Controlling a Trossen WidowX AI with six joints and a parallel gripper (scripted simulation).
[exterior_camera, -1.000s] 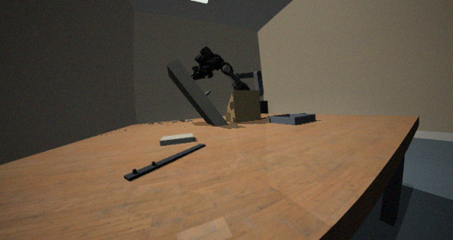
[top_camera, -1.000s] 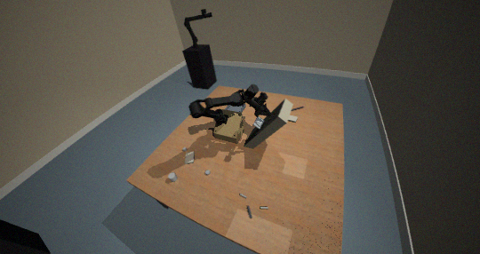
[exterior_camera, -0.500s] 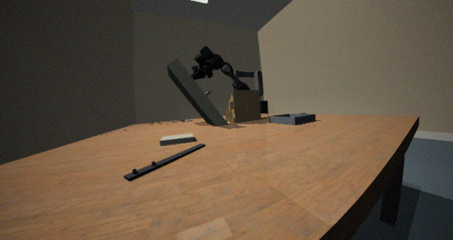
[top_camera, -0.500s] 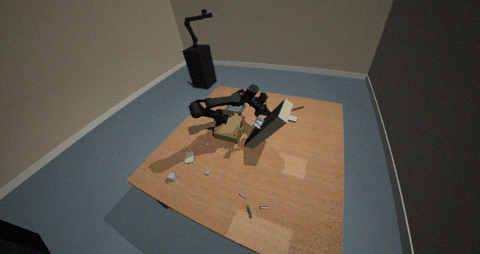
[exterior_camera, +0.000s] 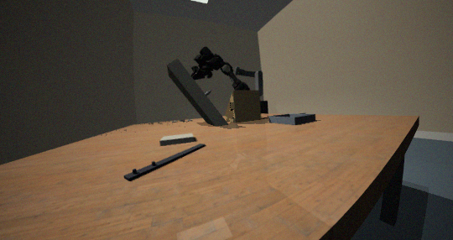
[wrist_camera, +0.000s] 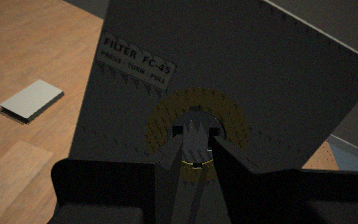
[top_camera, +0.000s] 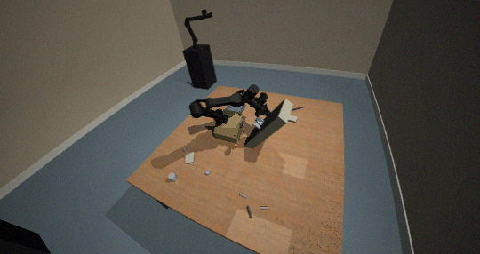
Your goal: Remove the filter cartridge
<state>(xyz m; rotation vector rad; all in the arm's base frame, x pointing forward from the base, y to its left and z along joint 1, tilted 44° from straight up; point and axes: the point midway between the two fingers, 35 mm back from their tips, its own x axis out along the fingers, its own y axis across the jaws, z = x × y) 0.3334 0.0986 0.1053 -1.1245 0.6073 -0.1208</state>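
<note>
Right now the round grey filter cartridge is 20 mm ahead of my gripper tip and 10 mm below it. Also, from my gripper tip: shallow grey tray (420 mm behind, 280 mm to the left, 250 mm below); grey service panel (30 mm behind, 90 mm below).
</note>
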